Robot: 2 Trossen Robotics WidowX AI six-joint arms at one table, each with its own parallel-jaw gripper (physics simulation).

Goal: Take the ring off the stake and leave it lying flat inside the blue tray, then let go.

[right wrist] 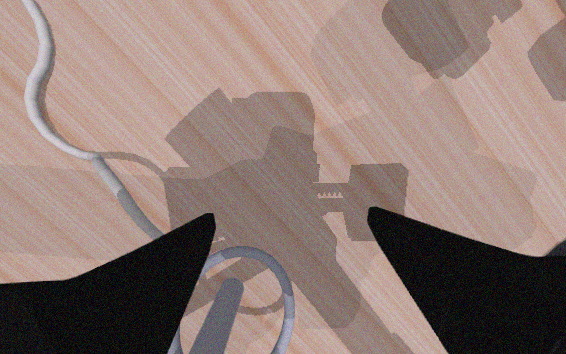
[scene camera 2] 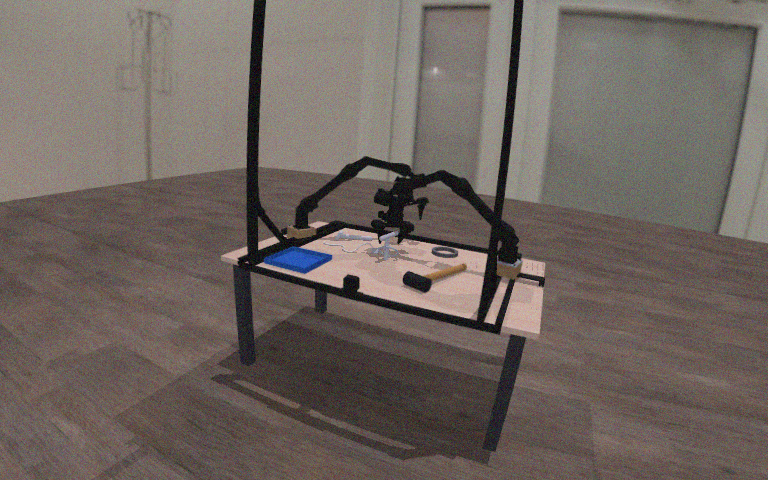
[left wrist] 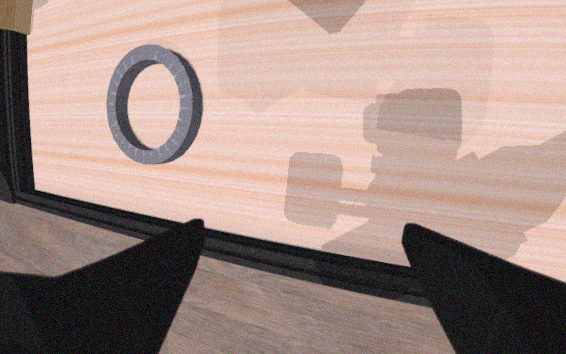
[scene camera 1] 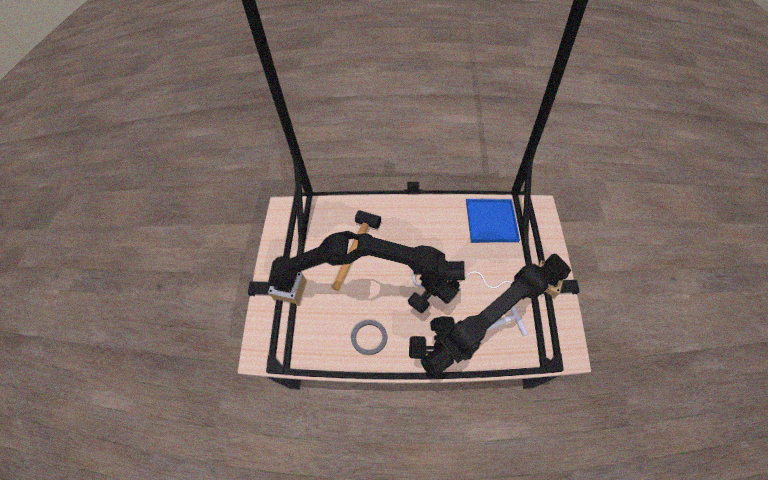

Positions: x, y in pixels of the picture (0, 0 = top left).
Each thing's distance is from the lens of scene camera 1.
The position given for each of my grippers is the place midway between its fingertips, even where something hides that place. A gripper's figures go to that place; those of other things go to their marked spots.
my left gripper (scene camera 1: 429, 350): 1.13 m
my right gripper (scene camera 1: 434, 295): 1.25 m
blue tray (scene camera 1: 490, 220): 1.47 m
